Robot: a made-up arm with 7 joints.
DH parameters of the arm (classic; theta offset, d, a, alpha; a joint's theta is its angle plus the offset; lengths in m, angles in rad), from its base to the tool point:
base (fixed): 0 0 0 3.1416
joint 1: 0 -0.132 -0.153 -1.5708
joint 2: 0 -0.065 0.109 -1.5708
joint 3: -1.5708 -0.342 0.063 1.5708
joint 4: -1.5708 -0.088 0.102 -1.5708
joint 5: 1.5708 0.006 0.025 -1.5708
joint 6: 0 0.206 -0.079 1.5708
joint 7: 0 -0.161 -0.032 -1.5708
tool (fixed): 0 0.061 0 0
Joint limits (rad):
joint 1: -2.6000..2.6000
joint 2: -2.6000..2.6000
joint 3: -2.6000..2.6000
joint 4: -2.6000..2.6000
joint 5: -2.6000..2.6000
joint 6: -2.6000..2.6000
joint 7: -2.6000..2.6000
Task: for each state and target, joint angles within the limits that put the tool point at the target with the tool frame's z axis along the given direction. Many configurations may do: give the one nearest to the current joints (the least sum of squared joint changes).
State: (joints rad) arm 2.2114 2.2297 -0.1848 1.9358 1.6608 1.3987 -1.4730
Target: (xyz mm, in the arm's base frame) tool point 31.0 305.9 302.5 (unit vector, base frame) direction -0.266 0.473 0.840
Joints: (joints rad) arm 2.5062 2.6000 0.3070 2.1438 1.9996 1.8757 -1.7725
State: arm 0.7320 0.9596 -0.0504 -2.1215 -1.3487 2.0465 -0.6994
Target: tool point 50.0 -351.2 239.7 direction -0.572 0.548 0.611
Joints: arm 0.8969 1.1175 -0.1396 -1.5211 -0.9781 1.5509 -1.3183
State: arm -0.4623 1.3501 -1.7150 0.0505 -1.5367 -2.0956 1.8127
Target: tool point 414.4 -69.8 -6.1 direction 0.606 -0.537 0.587
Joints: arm -0.4409 1.4919 -2.1643 -0.1161 -0.8805 -2.0556 1.5980
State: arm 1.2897 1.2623 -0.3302 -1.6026 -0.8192 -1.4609 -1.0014
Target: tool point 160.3 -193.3 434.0 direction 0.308 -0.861 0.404
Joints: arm 0.8903 1.0581 0.0147 -1.3752 -0.6860 -0.9100 -0.8720
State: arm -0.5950 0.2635 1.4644 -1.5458 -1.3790 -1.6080 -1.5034
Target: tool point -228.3 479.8 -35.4 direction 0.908 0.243 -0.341
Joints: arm -1.1553 0.8057 0.9830 -1.2315 -1.2200 -2.0826 -1.9700
